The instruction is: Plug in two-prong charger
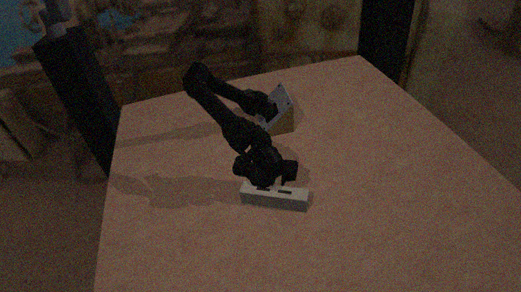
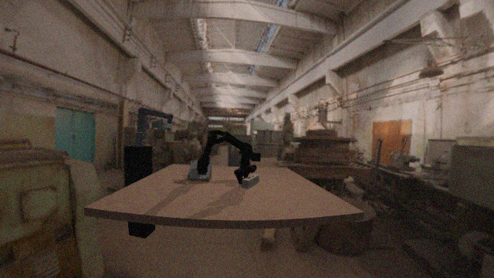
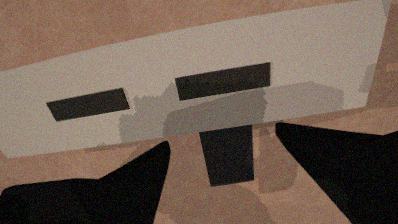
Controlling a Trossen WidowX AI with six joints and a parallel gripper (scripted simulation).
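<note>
Now: gripper tip 20 mm short of the dark two-prong charger, 10 mm to the left of it and 10 mm below it.
</note>
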